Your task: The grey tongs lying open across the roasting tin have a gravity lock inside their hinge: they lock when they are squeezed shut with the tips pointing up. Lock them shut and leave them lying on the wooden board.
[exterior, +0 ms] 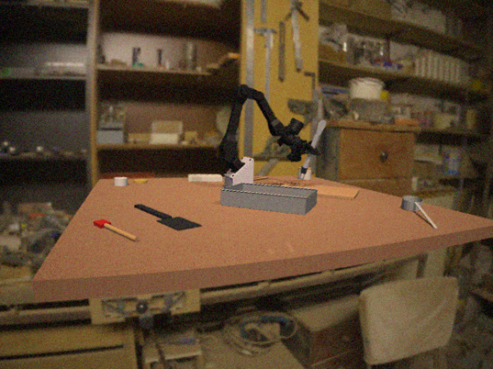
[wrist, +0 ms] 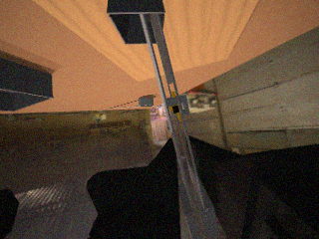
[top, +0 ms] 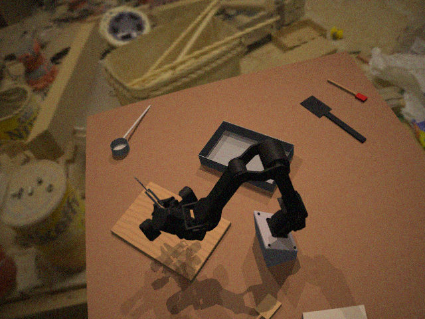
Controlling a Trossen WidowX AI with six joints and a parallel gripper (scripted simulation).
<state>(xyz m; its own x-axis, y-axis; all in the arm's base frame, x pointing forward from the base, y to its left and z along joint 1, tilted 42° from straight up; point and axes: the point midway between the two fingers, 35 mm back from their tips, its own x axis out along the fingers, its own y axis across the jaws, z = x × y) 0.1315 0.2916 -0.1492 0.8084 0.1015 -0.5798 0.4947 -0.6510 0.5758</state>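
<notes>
My gripper tip is now 40 mm past the yellow slider, 30 mm to the left of it and 30 mm above it. Also, from my gripper tip: grey roasting tin: 340 mm to the right, 200 mm ahead, 140 mm below; then wooden board: 160 mm below; then black spatula: 730 mm to the right, 300 mm ahead, 170 mm below.
</notes>
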